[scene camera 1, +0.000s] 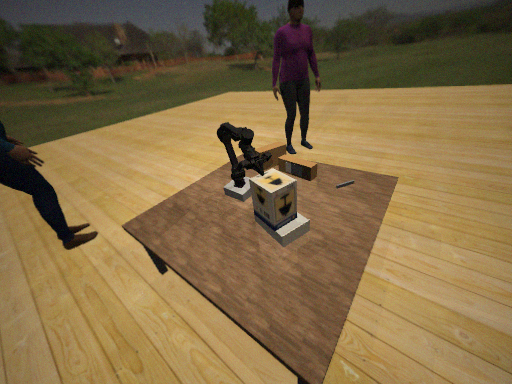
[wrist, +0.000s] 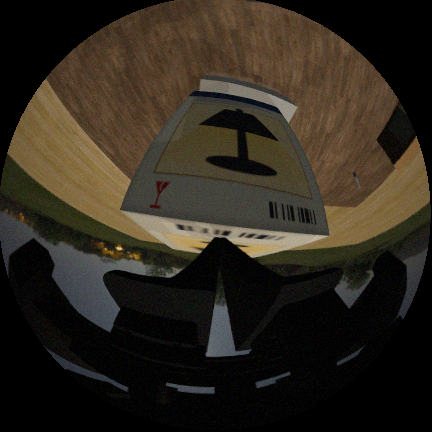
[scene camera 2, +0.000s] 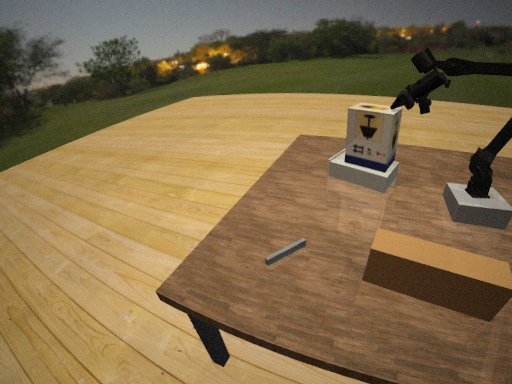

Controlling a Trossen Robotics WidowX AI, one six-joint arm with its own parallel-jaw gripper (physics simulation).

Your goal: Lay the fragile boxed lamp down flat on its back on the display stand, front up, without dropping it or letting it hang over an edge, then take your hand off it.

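Pixels of known places: gripper, fingertip midpoint: (scene camera 1: pixel 263 175) (wrist: pixel 218 242) (scene camera 2: pixel 390 108); arm's base, link origin: (scene camera 1: pixel 239 184) (scene camera 2: pixel 476 193).
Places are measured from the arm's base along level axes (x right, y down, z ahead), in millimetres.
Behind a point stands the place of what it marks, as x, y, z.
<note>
The boxed lamp (scene camera 1: pixel 274 197) {312, -200, 415} (scene camera 2: pixel 372 135) {144, -140, 381} (wrist: pixel 227 150) {191, -171, 280}, white with yellow panels and a blue band at the bottom, stands upright on the display stand (scene camera 1: pixel 296 230) {273, 6, 501} (scene camera 2: pixel 357 175) {128, 24, 424} (wrist: pixel 240 90) {171, -3, 278}, its printed lamps upside down. It sits toward the arm's side. A narrow strip of stand shows at that side in the wrist view, and more at the opposite end in scene camera 1. My gripper (scene camera 1: pixel 262 172) {203, -234, 310} (scene camera 2: pixel 393 107) {203, -234, 310} (wrist: pixel 218 242) {203, -234, 310} is shut and empty, fingertips at the box's top edge on the arm's side. Whether they touch is unclear. The box's underside is hidden.
A long brown box (scene camera 1: pixel 298 167) {-318, -16, 313} (scene camera 2: pixel 440 275) {-410, -26, 288} lies on the wooden table (scene camera 1: pixel 210 235) {423, 66, 59} (scene camera 2: pixel 240 285) {-428, 66, 732}, with another brown box (scene camera 1: pixel 272 151) {-426, -71, 61} behind the arm. A grey bar (scene camera 1: pixel 345 184) {-292, 53, 643} (scene camera 2: pixel 285 251) {-308, 46, 642} (wrist: pixel 356 180) {-278, 43, 622} lies near an edge. Two people stand beyond the table.
</note>
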